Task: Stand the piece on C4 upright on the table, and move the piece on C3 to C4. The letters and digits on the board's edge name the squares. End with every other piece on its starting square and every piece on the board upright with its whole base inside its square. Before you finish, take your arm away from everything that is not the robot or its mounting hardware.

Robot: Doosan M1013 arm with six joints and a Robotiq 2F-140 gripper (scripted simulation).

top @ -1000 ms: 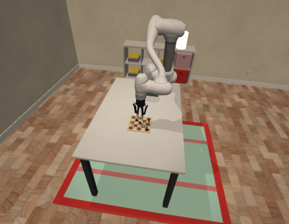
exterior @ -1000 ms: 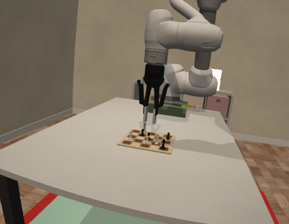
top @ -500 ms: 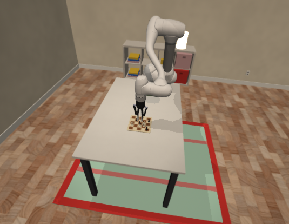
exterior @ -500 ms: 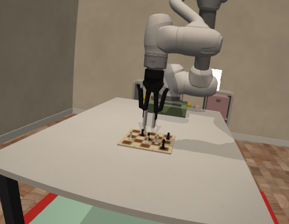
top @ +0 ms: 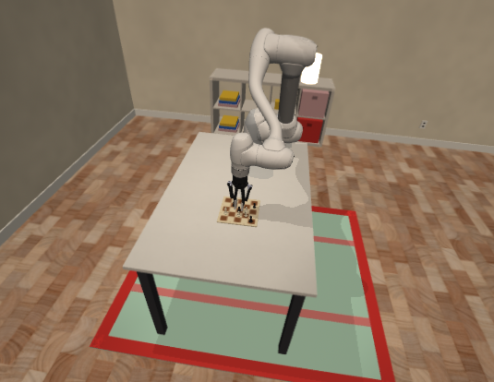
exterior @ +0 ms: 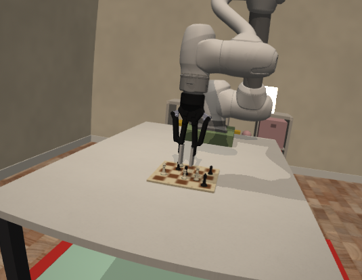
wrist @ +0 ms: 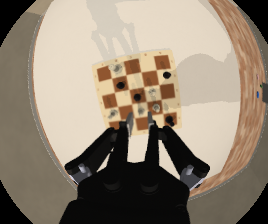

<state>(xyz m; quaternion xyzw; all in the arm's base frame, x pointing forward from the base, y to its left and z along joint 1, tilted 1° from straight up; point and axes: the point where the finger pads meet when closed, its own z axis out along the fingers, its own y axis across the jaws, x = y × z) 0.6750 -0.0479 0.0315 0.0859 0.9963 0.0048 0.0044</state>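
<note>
Right now my hand is 40 mm past the chessboard and 90 mm above it. Also, from my hand: black chess piece: 40 mm ahead, 70 mm to the left, 60 mm below; tall white piece: 120 mm behind, 30 mm to the right, 60 mm below.
</note>
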